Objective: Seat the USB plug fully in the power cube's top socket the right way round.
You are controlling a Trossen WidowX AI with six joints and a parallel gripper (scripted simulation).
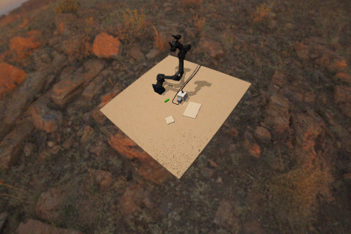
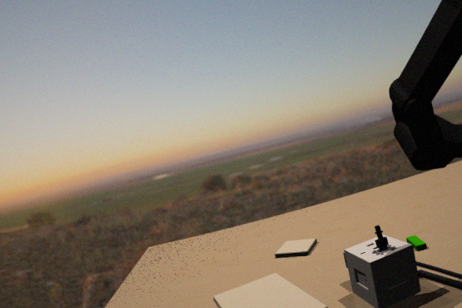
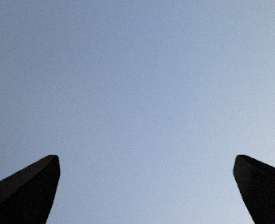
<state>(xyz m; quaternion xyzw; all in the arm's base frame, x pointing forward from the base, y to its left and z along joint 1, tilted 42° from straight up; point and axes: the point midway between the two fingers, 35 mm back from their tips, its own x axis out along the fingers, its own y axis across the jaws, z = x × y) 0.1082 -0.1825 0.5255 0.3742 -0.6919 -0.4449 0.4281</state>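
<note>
Now: the black USB plug 51 cm below my gripper tip, 17 cm to the right of it and 16 cm ahead of it. Round my gripper tip: white plate: 60 cm below, 34 cm ahead, 28 cm to the right; then USB socket: 54 cm below, 16 cm to the right, 16 cm ahead; then green block: 60 cm below, 29 cm to the right, 1 cm ahead.
</note>
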